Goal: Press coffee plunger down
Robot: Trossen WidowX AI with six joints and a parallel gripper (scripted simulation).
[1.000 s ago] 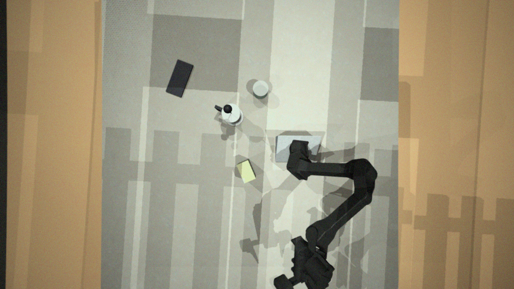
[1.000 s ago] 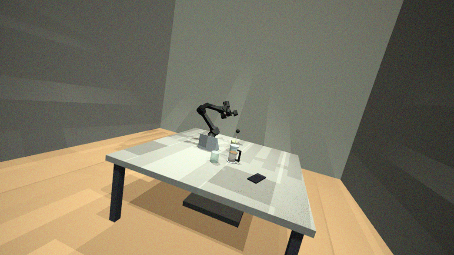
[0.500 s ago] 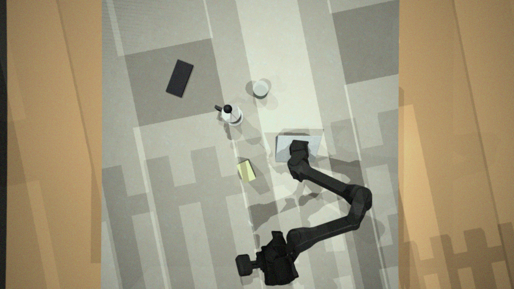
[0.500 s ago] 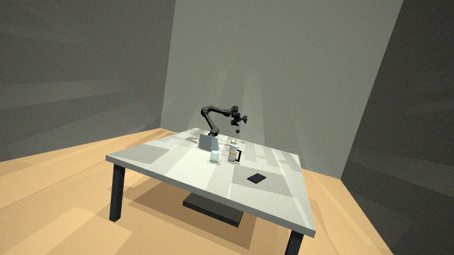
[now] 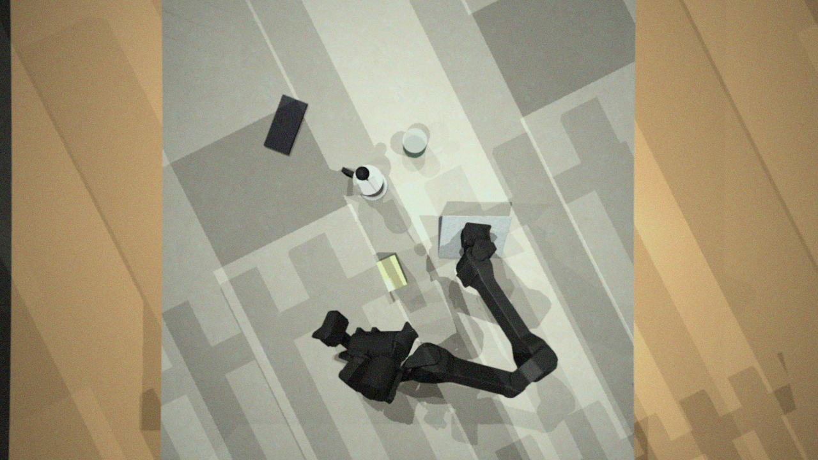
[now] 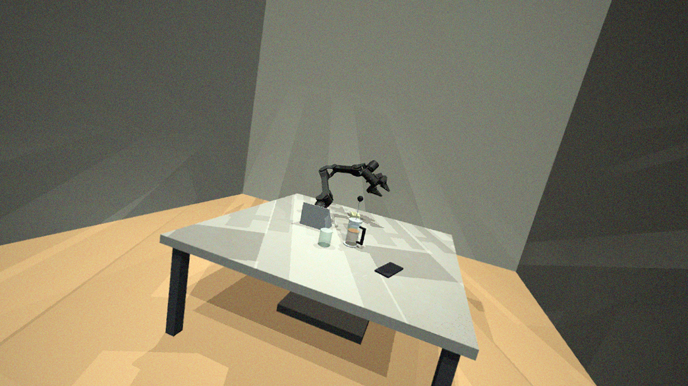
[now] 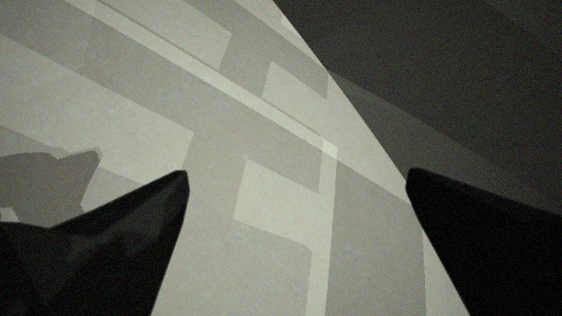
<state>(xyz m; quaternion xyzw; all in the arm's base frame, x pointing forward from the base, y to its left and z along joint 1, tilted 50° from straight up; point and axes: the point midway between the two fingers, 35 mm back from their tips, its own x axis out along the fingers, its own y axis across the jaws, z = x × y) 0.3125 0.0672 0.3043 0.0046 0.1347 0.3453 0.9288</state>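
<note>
Now: gripper tip 20 mm past the glass coffee press, 380 mm to the left of it and 120 mm above it. From my gripper tip the other things lie so: dark flat slab (220 mm ahead, 520 mm to the right, 250 mm below).
</note>
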